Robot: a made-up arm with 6 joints.
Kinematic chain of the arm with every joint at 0, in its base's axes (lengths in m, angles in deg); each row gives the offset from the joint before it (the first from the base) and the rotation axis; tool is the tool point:
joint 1: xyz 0 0 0.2 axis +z
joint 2: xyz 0 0.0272 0 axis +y
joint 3: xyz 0 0 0.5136 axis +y
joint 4: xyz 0 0 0.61 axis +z
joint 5: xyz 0 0 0 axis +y
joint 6: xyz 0 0 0.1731 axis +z
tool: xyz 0 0 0
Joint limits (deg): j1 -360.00..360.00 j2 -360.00..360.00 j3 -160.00..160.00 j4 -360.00..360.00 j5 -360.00..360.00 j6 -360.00..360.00
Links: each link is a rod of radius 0.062 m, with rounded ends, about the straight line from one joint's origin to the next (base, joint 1, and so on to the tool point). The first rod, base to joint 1, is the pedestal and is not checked.
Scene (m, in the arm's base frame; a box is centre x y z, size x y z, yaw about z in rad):
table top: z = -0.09
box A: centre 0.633 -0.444 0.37 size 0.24 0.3 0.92 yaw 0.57
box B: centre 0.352 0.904 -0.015 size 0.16 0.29 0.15 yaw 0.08
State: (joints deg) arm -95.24 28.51 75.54 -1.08 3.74 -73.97
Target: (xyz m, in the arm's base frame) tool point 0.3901 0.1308 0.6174
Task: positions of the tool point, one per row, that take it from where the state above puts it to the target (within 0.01 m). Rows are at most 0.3 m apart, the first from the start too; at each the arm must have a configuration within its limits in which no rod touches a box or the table.
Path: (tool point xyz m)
1: 0.1505 -0.9713 0.5997
2: 0.3504 -0.8704 0.7506
3: 0.5058 -0.7031 0.9007
4: 0.5887 -0.4872 1.0449
5: 0.6178 -0.3274 0.9904
6: 0.6041 -0.1758 0.9192
7: 0.5547 -0.0441 0.8321
8: 0.4795 0.0594 0.7307
9: 0.3901 0.1308 0.6175

